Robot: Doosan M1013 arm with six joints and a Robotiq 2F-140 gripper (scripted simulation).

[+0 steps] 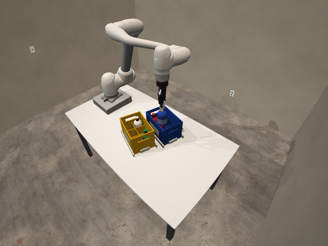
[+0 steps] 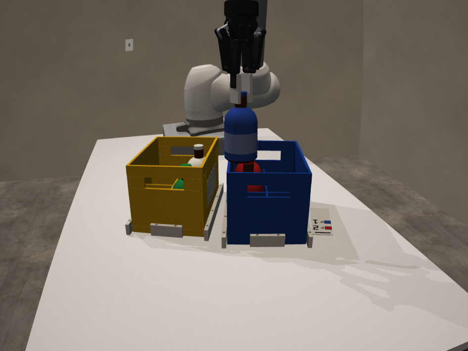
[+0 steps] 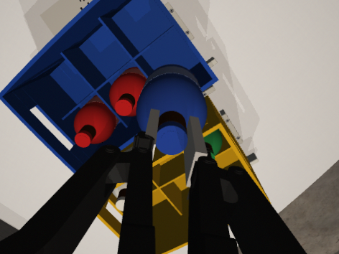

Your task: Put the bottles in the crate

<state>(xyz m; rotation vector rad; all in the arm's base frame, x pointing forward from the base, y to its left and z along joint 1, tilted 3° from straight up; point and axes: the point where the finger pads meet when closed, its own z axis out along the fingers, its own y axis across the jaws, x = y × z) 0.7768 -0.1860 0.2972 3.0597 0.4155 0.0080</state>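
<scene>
My gripper is now 8 cm above the blue bottle. Also, from my hand: yellow crate 27 cm below, 18 cm behind, 10 cm to the right; then green bottle 26 cm below, 10 cm to the right, 8 cm behind; then blue crate 27 cm below, 9 cm to the left, 4 cm behind.
</scene>
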